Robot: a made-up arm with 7 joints. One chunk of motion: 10 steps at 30 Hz.
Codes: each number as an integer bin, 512 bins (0 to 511) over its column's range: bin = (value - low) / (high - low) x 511, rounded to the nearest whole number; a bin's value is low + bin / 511 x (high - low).
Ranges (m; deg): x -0.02..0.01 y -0.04..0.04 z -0.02..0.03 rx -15..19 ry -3..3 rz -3..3
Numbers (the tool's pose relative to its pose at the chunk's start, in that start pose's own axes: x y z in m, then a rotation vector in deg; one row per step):
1: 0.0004 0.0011 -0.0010 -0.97 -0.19 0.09
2: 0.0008 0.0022 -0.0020 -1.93 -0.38 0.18
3: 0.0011 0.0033 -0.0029 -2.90 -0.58 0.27
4: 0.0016 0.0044 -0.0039 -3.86 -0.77 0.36
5: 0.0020 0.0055 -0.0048 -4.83 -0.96 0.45
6: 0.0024 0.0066 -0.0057 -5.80 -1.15 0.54
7: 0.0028 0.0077 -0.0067 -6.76 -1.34 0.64
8: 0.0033 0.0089 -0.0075 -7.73 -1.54 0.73
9: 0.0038 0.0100 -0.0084 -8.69 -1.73 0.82
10: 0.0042 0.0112 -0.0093 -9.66 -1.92 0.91
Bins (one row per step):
1: 347 263 194 211 239 263
2: 354 270 184 196 223 271
3: 359 277 175 182 206 278
4: 368 284 165 167 190 286
5: 375 291 155 153 174 294
6: 382 298 146 138 158 301
7: 388 305 136 124 141 310
8: 397 312 128 109 124 318
9: 405 319 119 95 108 325
10: 412 327 109 80 92 333

